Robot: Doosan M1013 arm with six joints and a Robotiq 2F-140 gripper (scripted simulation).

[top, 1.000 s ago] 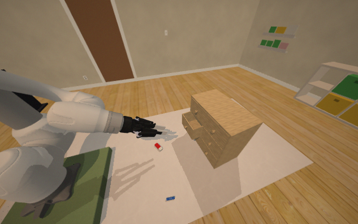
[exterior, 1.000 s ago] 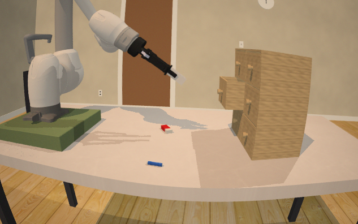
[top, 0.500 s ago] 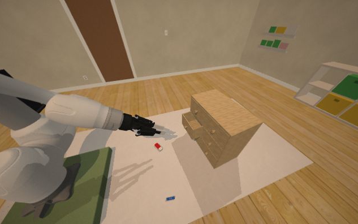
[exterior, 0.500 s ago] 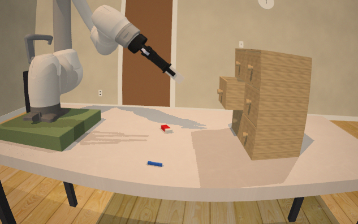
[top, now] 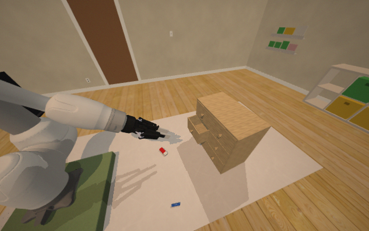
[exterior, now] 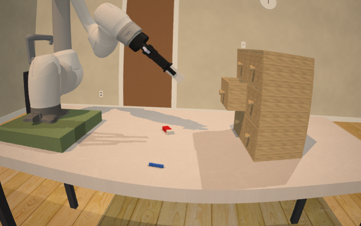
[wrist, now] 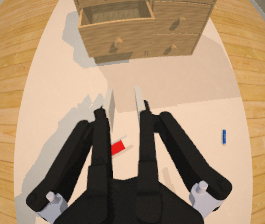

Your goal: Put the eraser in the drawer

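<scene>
Now: hand 2 cm past the white eraser, 2 cm to the right of it and 22 cm above it. From my hand the other things lie so: small blue stick: 4 cm behind, 27 cm to the right, 22 cm below.
</scene>
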